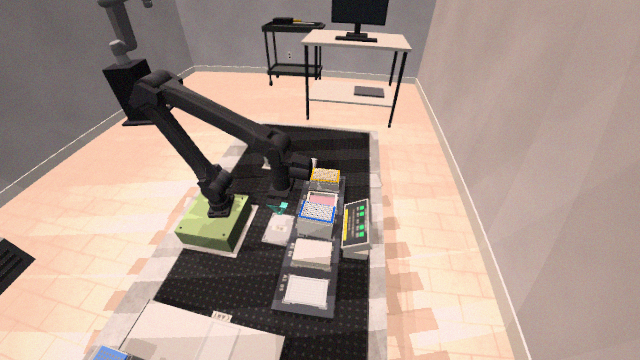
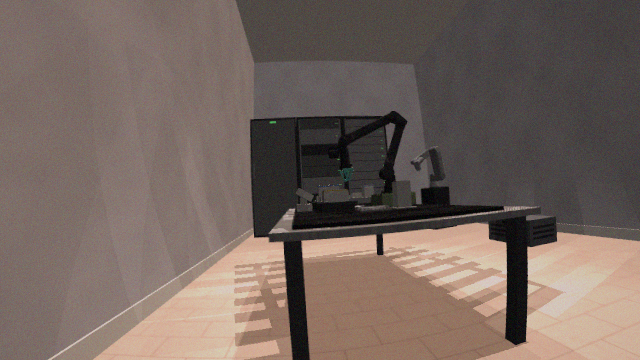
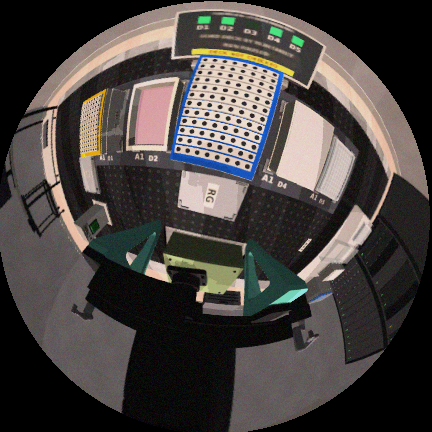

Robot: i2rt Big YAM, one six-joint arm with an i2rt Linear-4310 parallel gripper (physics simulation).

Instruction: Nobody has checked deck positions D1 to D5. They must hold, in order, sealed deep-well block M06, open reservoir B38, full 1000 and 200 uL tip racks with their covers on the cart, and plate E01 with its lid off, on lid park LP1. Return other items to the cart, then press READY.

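Frame: origin at the arm's base, x down, y right, z back, level; centimetres.
Seen in the pictures: gripper, fingertip midpoint: (image 1: pixel 283 204) (image 2: pixel 347 181) (image 3: pixel 203 234); arm's base, link origin: (image 1: pixel 222 206) (image 2: pixel 391 193) (image 3: pixel 187 274).
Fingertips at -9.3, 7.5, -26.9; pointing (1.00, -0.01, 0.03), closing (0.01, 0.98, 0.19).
Note:
Pixels of each thing's top centre, then the offset from my fingertips to it, as dx, dy, dz. "*": a spot on its surface instead.
- blue-rimmed tip rack, top centre: (image 3: pixel 229 104) (image 1: pixel 316 210) (image 2: pixel 328 184) +1.4, +2.0, -12.0
- orange-rimmed tip rack, top centre: (image 3: pixel 87 125) (image 1: pixel 325 174) (image 2: pixel 334 189) +5.7, -22.2, -16.5
- open reservoir with pink contents, top centre: (image 3: pixel 147 112) (image 1: pixel 321 199) +9.0, -10.0, -14.4
- white-topped block, top centre: (image 3: pixel 309 147) (image 1: pixel 312 250) +8.0, +14.4, -10.2
- pale plate, top centre: (image 3: pixel 339 172) (image 1: pixel 306 289) +10.7, +26.6, -8.1
- console, surface spot: (image 1: pixel 356 222) * +5.0, +5.1, -26.3
- white RG pad, top centre: (image 3: pixel 210 196) (image 1: pixel 279 227) +15.5, -0.9, +3.3
- cart, surface spot: (image 1: pixel 175 330) * +10.9, +38.5, +30.0
- blue item, surface spot: (image 1: pixel 111 353) * +1.6, +46.5, +39.5
- small device, surface spot: (image 3: pixel 94 226) * +8.8, -39.4, +10.6
My gripper (image 1: pixel 278 208) (image 2: pixel 346 174) (image 3: pixel 203 234) has its teal fingers wide apart and empty, above the mat between the arm's base and the deck. The blue-rimmed tip rack (image 1: pixel 317 212) (image 3: pixel 227 112) stands upright at D3; its seating is hidden. The orange-rimmed tip rack (image 1: pixel 325 175) (image 3: pixel 91 125) stands at D1. The open reservoir with pink contents (image 1: pixel 322 199) (image 3: pixel 152 116) is at D2. A white-topped block (image 1: pixel 312 251) (image 3: pixel 305 145) is at D4, and a pale plate (image 1: pixel 306 291) (image 3: pixel 336 170) at D5. Item codes are unreadable.
The console (image 1: pixel 356 222) (image 3: pixel 250 42) shows D1, D2, D4, D5 green, D3 dark and "DECK NOT CHECKED". A white RG pad (image 1: pixel 278 229) (image 3: pixel 193 194) lies before D3. The cart (image 1: pixel 175 330) holds a blue item (image 1: pixel 111 353). A small device (image 3: pixel 94 226) has a green screen.

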